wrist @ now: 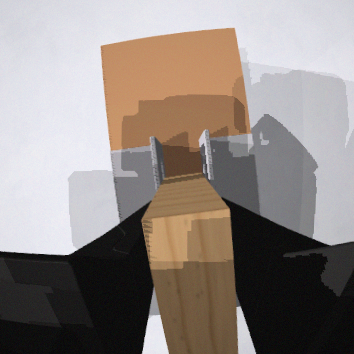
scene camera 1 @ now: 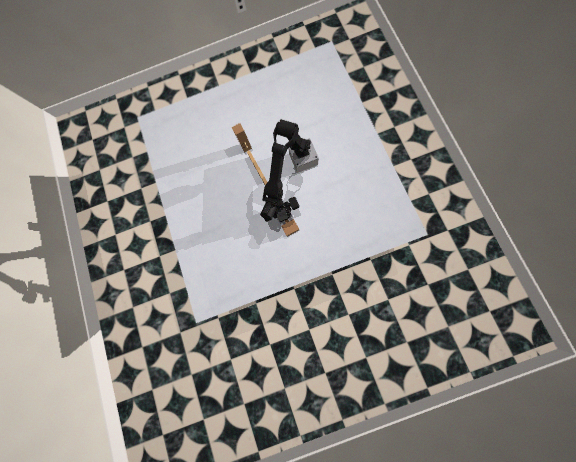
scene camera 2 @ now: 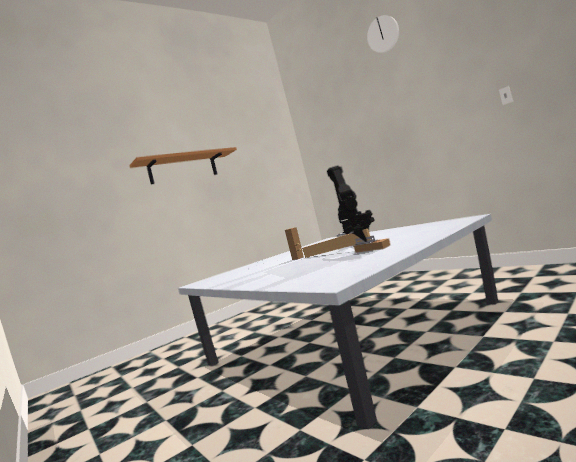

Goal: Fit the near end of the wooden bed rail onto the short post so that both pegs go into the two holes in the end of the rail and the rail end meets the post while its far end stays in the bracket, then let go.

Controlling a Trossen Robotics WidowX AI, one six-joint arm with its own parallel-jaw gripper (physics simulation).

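Places are measured from the arm's base along level axes (x ahead, y left, z up), in millimetres.
Where they show: gripper, fingertip midpoint: (wrist: 187,206) (scene camera 2: 368,240); arm's base, link origin: (scene camera 1: 301,151).
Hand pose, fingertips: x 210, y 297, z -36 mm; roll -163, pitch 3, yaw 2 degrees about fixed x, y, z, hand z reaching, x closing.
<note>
Things, the pixels of their centre, and the offset from my fingertips. "*": a spot on its surface instead.
- wooden rail, body centre: (scene camera 2: 334,244) (scene camera 1: 266,184) 31 mm ahead, 203 mm right, 8 mm up
- short post, surface spot: (scene camera 1: 237,129) * 72 mm ahead, 482 mm right, 136 mm up
- grey bracket, body centre: (wrist: 190,231) (scene camera 2: 365,242) 2 mm ahead, 15 mm right, 7 mm down
- orange-brown block, body centre: (wrist: 183,174) (scene camera 2: 371,245) (scene camera 1: 286,220) 2 mm back, 15 mm left, 26 mm down
The wooden rail (scene camera 1: 257,166) (scene camera 2: 327,245) (wrist: 195,300) runs from the short post (scene camera 1: 237,129) (scene camera 2: 292,243) to the grey bracket (scene camera 2: 371,239) (wrist: 156,160). The post stands upright. The rail's post-side end is close beside it; a narrow gap seems to show, and how the pegs and holes sit is too small to tell. My gripper (scene camera 1: 285,218) (scene camera 2: 363,237) (wrist: 187,206) is shut on the rail near its bracket end. In the wrist view that end's face shows, right by the two bracket flanges. How deep it sits between them I cannot tell.
The bracket is joined to an orange-brown block (scene camera 1: 291,229) (scene camera 2: 372,245) (wrist: 170,65) lying on the white table (scene camera 1: 225,280) (scene camera 2: 280,292). The arm's grey base (scene camera 1: 306,164) stands to one side of the rail, and the arm reaches over the rail. A wall shelf (scene camera 2: 182,156) hangs well away from the table.
</note>
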